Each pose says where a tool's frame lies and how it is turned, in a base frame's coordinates. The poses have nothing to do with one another.
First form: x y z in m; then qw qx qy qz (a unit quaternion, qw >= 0).
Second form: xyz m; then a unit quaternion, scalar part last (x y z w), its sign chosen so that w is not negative. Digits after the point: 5 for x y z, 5 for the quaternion.
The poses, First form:
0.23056 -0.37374 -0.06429 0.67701 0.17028 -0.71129 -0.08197
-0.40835 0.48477 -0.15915 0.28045 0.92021 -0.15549 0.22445
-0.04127 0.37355 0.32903 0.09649 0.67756 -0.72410 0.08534
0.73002 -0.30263 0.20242 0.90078 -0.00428 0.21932 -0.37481
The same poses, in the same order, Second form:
0.23056 -0.37374 -0.06429 0.17028 -0.71129 -0.08197 0.67701
-0.40835 0.48477 -0.15915 0.92021 -0.15549 0.22445 0.28045
-0.04127 0.37355 0.32903 0.67756 -0.72410 0.08534 0.09649
0.73002 -0.30263 0.20242 -0.00428 0.21932 -0.37481 0.90078

